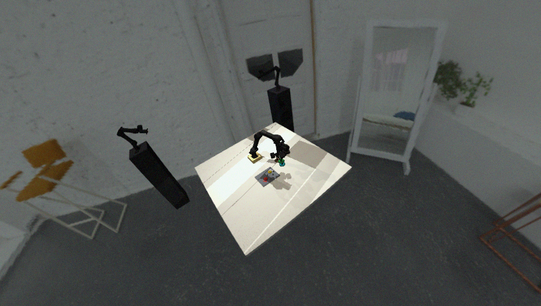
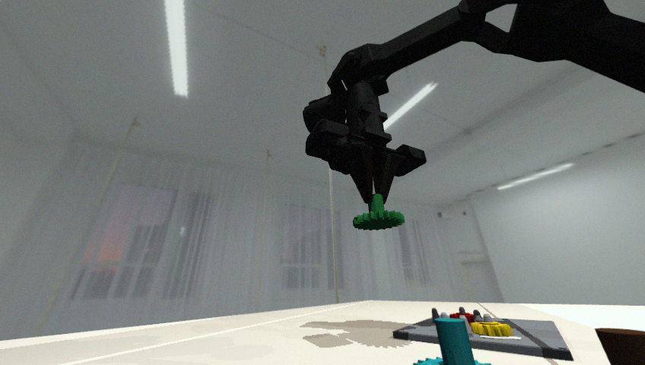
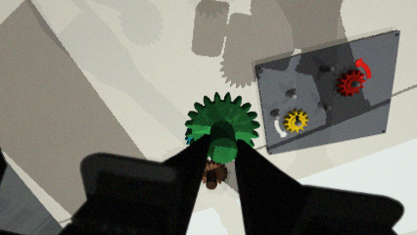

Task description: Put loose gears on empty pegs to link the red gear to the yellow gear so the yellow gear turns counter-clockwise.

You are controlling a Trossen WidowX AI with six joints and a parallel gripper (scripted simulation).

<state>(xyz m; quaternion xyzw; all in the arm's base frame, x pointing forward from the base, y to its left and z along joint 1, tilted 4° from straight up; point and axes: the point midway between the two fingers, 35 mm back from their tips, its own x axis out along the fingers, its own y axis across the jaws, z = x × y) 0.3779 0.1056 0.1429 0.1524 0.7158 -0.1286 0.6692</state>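
The grey board lies 5 cm behind my gripper tip, 17 cm to the right of it and 16 cm below it. The rest, counted from my gripper tip: yellow gear 8 cm behind, 12 cm to the right, 15 cm below; teal gear 7 cm behind, 5 cm to the left, 15 cm below; green gear 1 cm below.
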